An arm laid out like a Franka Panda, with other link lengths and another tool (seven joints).
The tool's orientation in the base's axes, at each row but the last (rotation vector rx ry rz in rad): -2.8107 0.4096 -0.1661; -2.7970 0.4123 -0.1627; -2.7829 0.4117 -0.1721; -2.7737 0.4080 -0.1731; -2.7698 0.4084 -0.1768; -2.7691 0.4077 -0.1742
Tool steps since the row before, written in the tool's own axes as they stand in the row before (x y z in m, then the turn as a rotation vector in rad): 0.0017 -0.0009 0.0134 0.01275 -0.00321 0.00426; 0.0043 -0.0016 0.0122 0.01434 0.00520 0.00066; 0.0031 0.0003 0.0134 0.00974 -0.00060 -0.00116; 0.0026 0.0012 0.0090 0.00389 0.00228 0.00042; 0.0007 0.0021 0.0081 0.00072 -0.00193 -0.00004; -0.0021 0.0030 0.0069 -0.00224 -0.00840 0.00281
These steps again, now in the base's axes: 0.0039 0.0040 -0.0123 0.01365 0.00033 -0.00216; 0.0064 0.0036 -0.0107 0.01239 -0.00883 -0.00132; 0.0051 0.0028 -0.0125 0.00923 -0.00273 0.00198; 0.0037 0.0009 -0.0087 0.00318 -0.00310 -0.00089; 0.0015 0.0004 -0.0083 0.00118 0.00151 0.00075; -0.0016 0.0001 -0.0076 0.00051 0.00912 0.00010
